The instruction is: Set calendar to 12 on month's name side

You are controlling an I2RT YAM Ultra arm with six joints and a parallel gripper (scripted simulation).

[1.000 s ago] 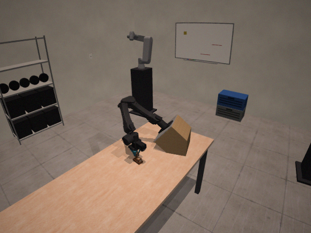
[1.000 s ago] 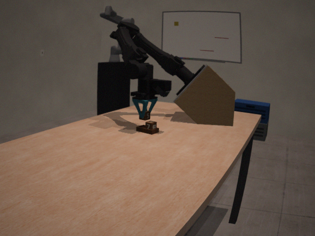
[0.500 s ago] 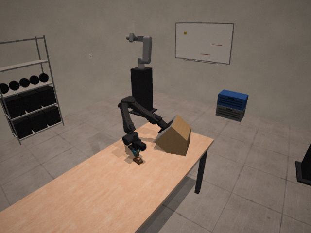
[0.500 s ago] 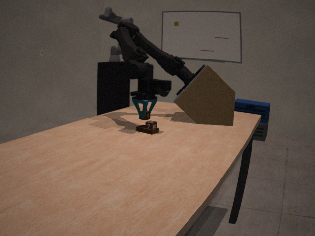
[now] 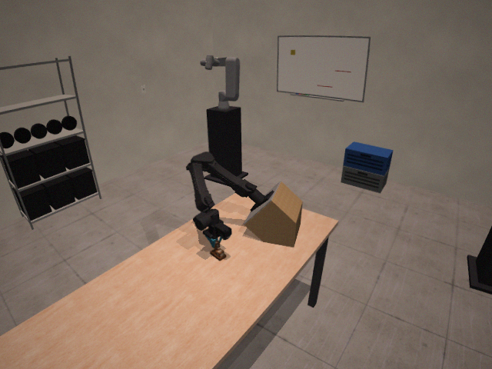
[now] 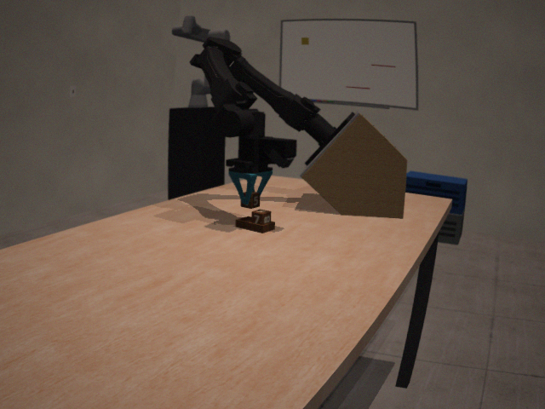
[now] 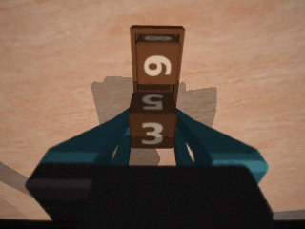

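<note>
The dark brown calendar tray is 50 mm below my hand, 20 mm to the left of it and 10 mm ahead of it. Also, from my hand: cube (40 mm below, 30 mm to the left, 10 mm ahead).
</note>
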